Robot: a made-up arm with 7 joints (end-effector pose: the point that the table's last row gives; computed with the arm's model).
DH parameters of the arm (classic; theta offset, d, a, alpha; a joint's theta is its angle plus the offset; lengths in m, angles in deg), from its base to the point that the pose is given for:
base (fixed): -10.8 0 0.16 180
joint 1: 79.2 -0.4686 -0.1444 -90
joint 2: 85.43 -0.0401 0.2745 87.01
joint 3: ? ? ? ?
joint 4: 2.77 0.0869 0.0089 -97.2
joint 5: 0 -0.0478 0.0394 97.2
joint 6: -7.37 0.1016 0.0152 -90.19
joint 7: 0 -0.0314 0.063 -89.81
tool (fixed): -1.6 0.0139 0 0
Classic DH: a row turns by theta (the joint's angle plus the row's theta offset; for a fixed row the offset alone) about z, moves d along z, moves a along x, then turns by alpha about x.
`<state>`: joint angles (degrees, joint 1 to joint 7).
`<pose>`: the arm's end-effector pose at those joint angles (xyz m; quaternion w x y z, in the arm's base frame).
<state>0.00 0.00 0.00 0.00 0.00 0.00 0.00</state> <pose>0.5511 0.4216 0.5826 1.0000 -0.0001 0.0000 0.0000</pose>
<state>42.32 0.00 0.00 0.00 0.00 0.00 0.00</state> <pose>0.7525 0.0387 0.5826 0.9326 -0.0001 0.0000 -0.3610</pose>
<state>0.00 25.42 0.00 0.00 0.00 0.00 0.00</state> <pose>0.5511 0.4408 0.4397 0.9755 -0.2201 0.0000 0.0000</pose>
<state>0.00 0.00 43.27 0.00 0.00 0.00 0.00</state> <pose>0.5865 0.3974 0.8629 0.9295 -0.0193 -0.3670 -0.0294</pose>
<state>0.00 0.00 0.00 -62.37 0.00 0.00 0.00</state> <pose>0.4141 0.4962 0.5826 0.8555 -0.0001 0.0000 0.5178</pose>
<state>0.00 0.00 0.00 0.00 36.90 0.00 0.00</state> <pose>0.5786 0.4295 0.6662 0.9486 -0.0316 -0.3124 0.0397</pose>
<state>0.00 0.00 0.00 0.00 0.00 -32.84 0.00</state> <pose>0.5206 0.4582 0.5826 0.9592 -0.0001 0.0000 0.2827</pose>
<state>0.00 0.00 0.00 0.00 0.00 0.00 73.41</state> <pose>0.4928 0.4202 0.6331 0.8017 0.0166 -0.5975 0.0020</pose>
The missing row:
joint 3: -89.76 -0.2654 0.2102 85.43
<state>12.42 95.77 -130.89 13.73 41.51 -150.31 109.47</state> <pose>0.0099 0.2664 0.2012 0.8324 0.4892 -0.1221 -0.2298</pose>
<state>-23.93 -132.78 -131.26 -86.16 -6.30 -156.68 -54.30</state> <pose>0.0344 -0.3306 0.4056 0.4539 -0.3369 0.7243 0.3948</pose>
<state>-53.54 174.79 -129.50 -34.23 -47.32 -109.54 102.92</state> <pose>0.1321 -0.2203 0.2097 0.7961 0.1337 -0.5848 -0.0794</pose>
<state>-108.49 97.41 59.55 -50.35 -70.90 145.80 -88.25</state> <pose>-0.3182 0.0747 0.3072 0.8389 0.3974 -0.3230 0.1845</pose>
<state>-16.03 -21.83 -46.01 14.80 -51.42 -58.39 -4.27</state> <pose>0.0905 0.4692 0.6169 0.4945 0.4001 0.6662 0.3894</pose>
